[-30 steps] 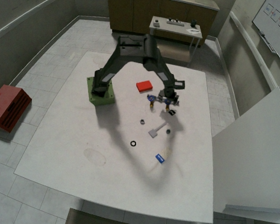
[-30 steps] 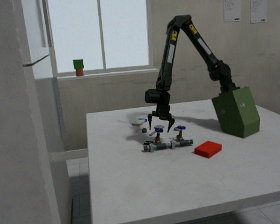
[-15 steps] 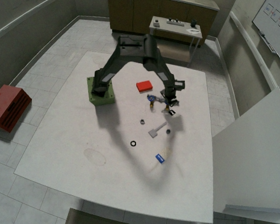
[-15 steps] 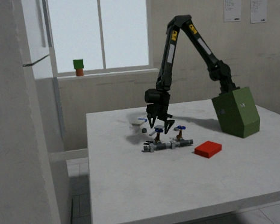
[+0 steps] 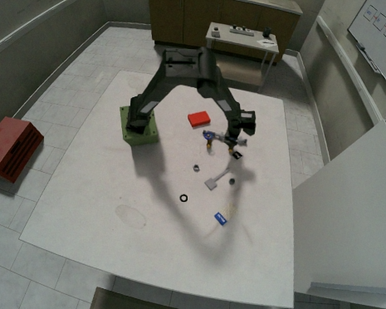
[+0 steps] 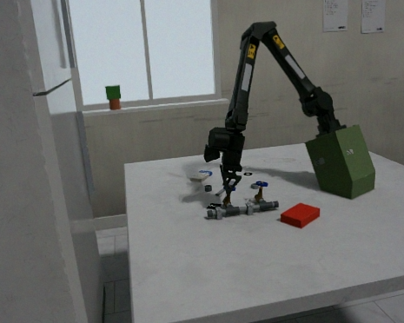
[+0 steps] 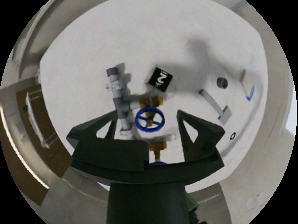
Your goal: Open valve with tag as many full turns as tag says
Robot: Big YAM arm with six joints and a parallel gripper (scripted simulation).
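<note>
My gripper is now 80 mm above the small black tag, 40 mm short of it and 30 mm to the left of it. From my hand the other things lie so: grey paddle-shaped tool (200 mm to the right, 80 mm below, 60 mm behind); red block (210 mm behind, 170 mm to the left, 70 mm below); blue card (370 mm to the right, 80 mm below, 10 mm ahead).
</note>
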